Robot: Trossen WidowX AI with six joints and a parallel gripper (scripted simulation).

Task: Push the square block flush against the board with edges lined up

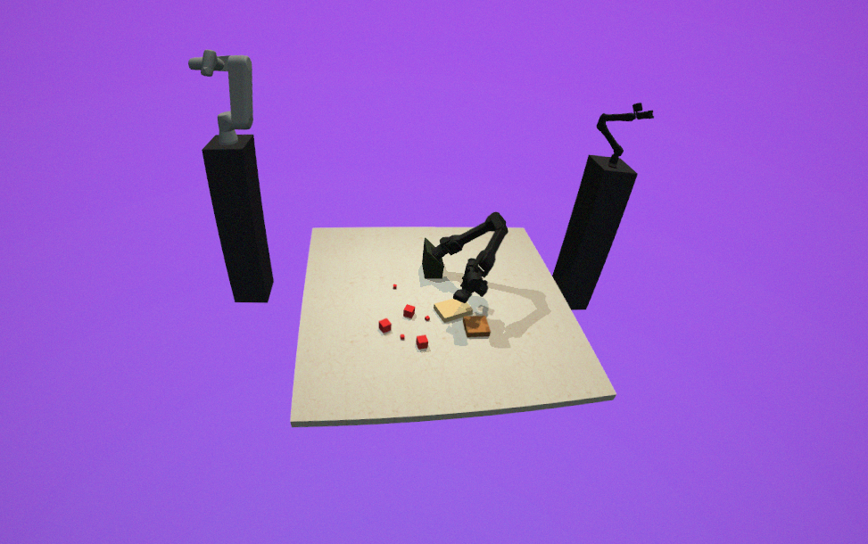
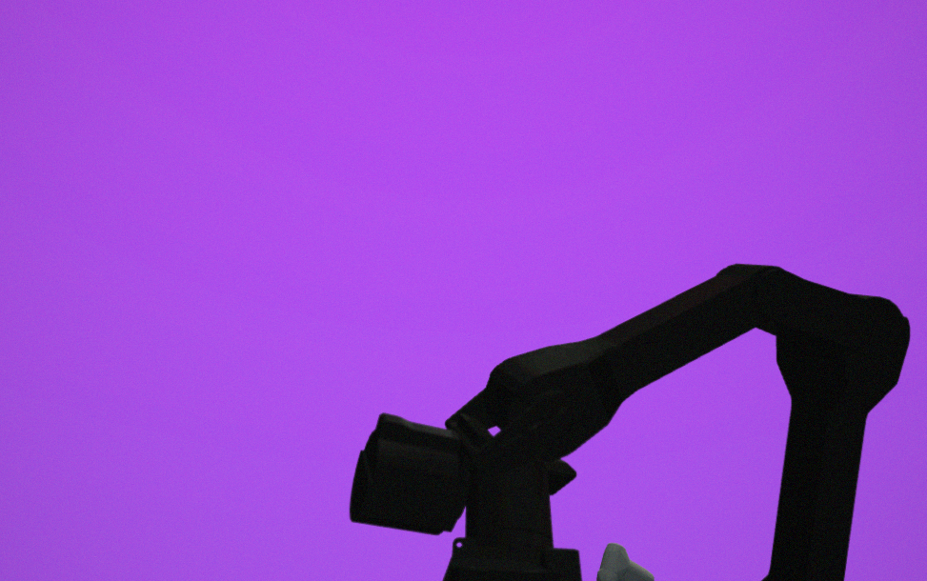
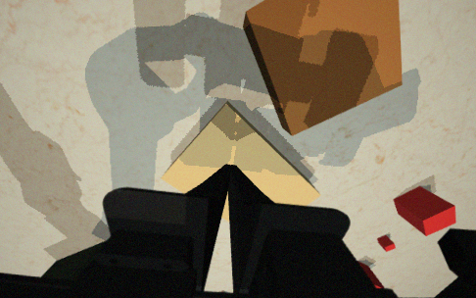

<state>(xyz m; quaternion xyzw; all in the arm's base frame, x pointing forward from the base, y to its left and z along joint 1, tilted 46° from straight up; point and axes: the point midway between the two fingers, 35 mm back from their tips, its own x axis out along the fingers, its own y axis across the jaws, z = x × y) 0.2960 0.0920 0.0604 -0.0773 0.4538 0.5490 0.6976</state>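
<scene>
My gripper tip is now 5 cm to the left of the pale tan board and 5 cm above it. From my gripper tip the other things lie so: orange piece: 11 cm ahead, 4 cm to the left, 5 cm below.
</scene>
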